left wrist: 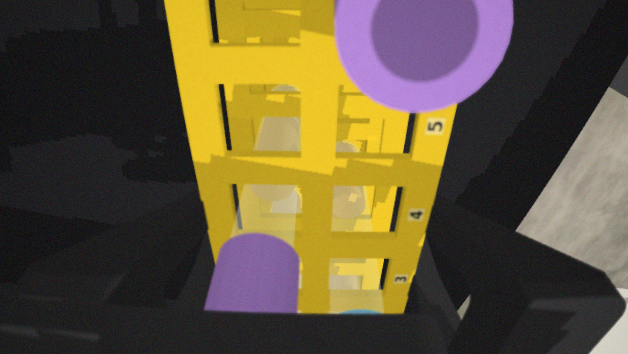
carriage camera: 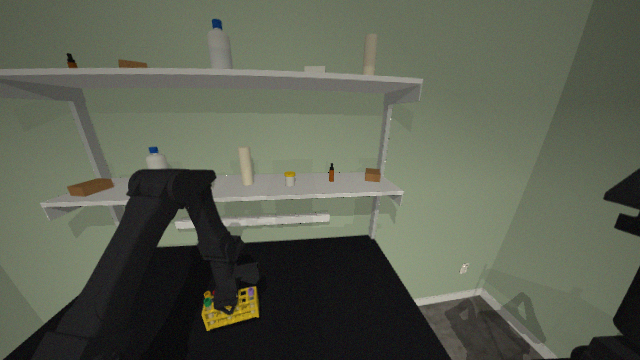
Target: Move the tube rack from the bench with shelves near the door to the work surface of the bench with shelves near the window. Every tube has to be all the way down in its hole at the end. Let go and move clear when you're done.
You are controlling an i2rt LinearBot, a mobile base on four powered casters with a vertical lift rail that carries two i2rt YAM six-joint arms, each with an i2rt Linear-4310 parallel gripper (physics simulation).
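Frame: origin at the left arm's base, x left, y back, z up, level; centimetres.
Seen in the pictures: left gripper, fingertip midpoint: (left wrist: pixel 316 189) (carriage camera: pixel 231 305).
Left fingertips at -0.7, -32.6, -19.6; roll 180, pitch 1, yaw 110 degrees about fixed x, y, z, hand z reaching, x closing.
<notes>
Pixels of each thing's top centre, then the offset from my left fingertips to it, as dx, dy, dz. "spot": a spot on its surface instead. Level surfaces: height alone.
- yellow tube rack, middle of its top: (left wrist: pixel 315 249) (carriage camera: pixel 230 299) -0.2, -0.1, +3.1
- black work surface, its level: dz -15.1
- purple-capped tube, middle of its top: (left wrist: pixel 436 55) (carriage camera: pixel 249 289) -6.9, -1.2, +6.6
- green cap, surface spot: (carriage camera: pixel 208 302) spot: +4.5, +3.9, +6.3
- purple cap, middle of its top: (left wrist: pixel 244 333) -1.0, -1.8, +6.7
- upper shelf, its level: dz +74.3
- bench's right edge borders grey floor, its level: dz -106.5
The yellow tube rack (carriage camera: pixel 245 316) (left wrist: pixel 317 100) is over the black work surface (carriage camera: pixel 330 290) of the bench with shelves; whether it touches the surface is hard to tell. My left gripper (carriage camera: pixel 228 308) (left wrist: pixel 316 189) is shut on the rack, one finger along each long side. A purple-capped tube (carriage camera: pixel 251 293) (left wrist: pixel 425 40) stands at the rack's right end in the carriage view, a green cap (carriage camera: pixel 208 302) at its left end. In the left wrist view another purple cap (left wrist: pixel 255 275) and part of a blue cap show. Tube depth is unclear. My right gripper (carriage camera: pixel 619 211) is open at the right edge.
The lower shelf (carriage camera: pixel 320 194) and upper shelf (carriage camera: pixel 280 79) above the bench hold bottles, cylinders and small boxes. A white bar (carriage camera: pixel 280 220) hangs below the lower shelf. The bench's right edge borders grey floor (carriage camera: pixel 465 325). The left arm covers the bench's left part.
</notes>
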